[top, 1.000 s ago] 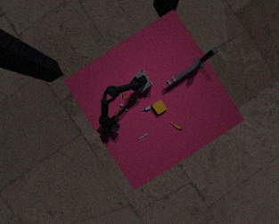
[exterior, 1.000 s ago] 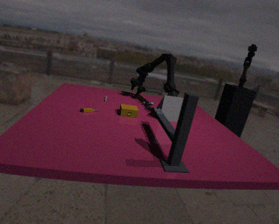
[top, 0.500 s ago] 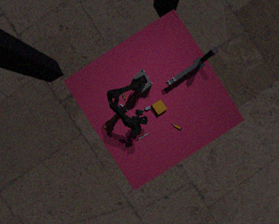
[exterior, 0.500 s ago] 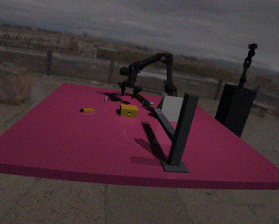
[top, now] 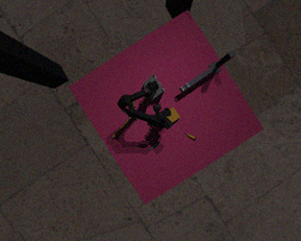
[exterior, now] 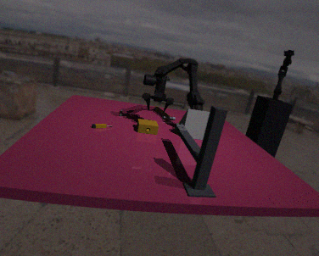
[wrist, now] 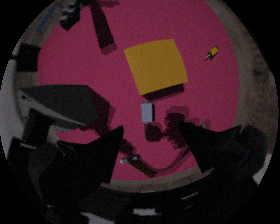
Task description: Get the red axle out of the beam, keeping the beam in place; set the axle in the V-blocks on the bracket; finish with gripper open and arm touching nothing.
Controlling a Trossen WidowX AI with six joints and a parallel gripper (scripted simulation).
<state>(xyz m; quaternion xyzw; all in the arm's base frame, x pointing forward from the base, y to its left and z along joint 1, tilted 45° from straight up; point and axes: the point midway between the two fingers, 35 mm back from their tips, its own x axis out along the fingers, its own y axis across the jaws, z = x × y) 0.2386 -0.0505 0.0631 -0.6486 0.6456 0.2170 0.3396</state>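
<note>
Right now the upright peg is 80 mm below my gripper tip and 20 mm to the right of it. The rest, counted from my gripper tip: black tool: 290 mm ahead, 170 mm to the left, 80 mm below; yellow block: 100 mm to the left, 70 mm below, 40 mm ahead.
</note>
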